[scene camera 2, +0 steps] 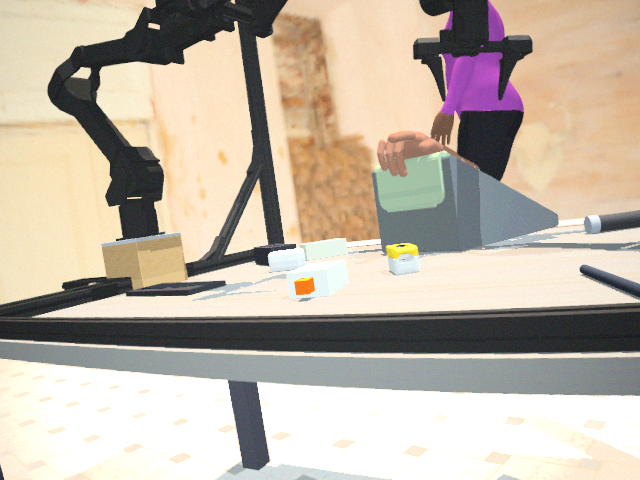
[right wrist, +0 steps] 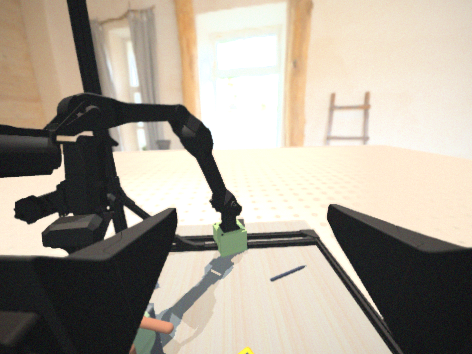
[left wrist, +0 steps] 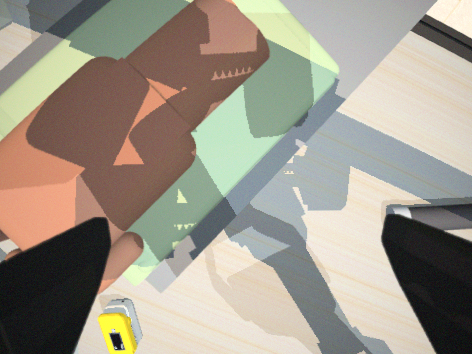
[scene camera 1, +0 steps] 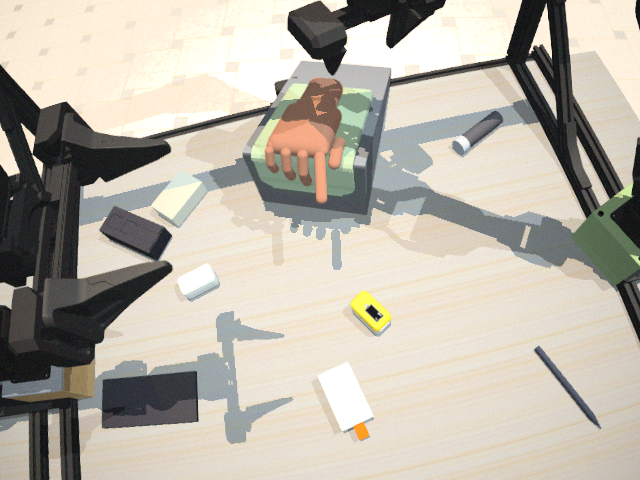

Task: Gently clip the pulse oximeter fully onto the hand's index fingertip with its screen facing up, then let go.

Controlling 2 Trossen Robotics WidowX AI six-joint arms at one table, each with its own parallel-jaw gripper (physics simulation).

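Frame: origin at the left arm's base, x down, y back, z left, level; millimetres.
Where they show: left gripper, fingertip midpoint: (scene camera 2: 472, 100) (left wrist: 249, 229) (scene camera 1: 360, 59); right gripper, fingertip midpoint: (right wrist: 252, 212) (scene camera 1: 169, 201); left arm's base at its link origin: (right wrist: 229, 226) (scene camera 1: 639, 221); right arm's base at its link origin: (scene camera 2: 140, 237).
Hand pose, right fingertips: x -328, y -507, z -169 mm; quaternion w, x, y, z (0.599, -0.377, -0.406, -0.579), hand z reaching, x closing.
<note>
Each offset is from my right fingertips to the top centre of the thing.
The yellow and white pulse oximeter @[dx +378, dy +126, dz +46 mm] (scene camera 1: 361, 301) (scene camera 2: 402, 252) (left wrist: 111, 322) (right wrist: 246, 351) lies on the table with its dark screen facing up, apart from both grippers. The hand (scene camera 1: 305, 136) (scene camera 2: 413, 145) (left wrist: 30, 212) rests on a green pad on a grey wedge block. Its index finger (scene camera 1: 321, 178) (right wrist: 159, 325) extends past the block's edge, with a bare tip. My left gripper (scene camera 1: 361, 57) (scene camera 2: 471, 98) (left wrist: 249, 229) is open and empty, high near the wrist end of the hand. My right gripper (scene camera 1: 168, 206) (right wrist: 252, 212) is open and empty, above the table at the left of scene camera 1.
In scene camera 1, a white box with an orange tab @[dx +384, dy +32, dz +135 mm] (scene camera 1: 344, 396) lies below the oximeter. A white rounded case @[dx +379, dy -67, dz -138 mm] (scene camera 1: 198, 281), black block @[dx +376, dy -123, dz -276 mm] (scene camera 1: 135, 232), pale block @[dx +382, dy -31, dz -292 mm] (scene camera 1: 179, 198) and dark flat slab @[dx +404, dy -217, dz -20 mm] (scene camera 1: 149, 405) lie left. A pen @[dx +402, dy +296, dz +288 mm] (scene camera 1: 567, 386) and dark cylinder @[dx +384, dy +455, dz -111 mm] (scene camera 1: 478, 132) lie right.
</note>
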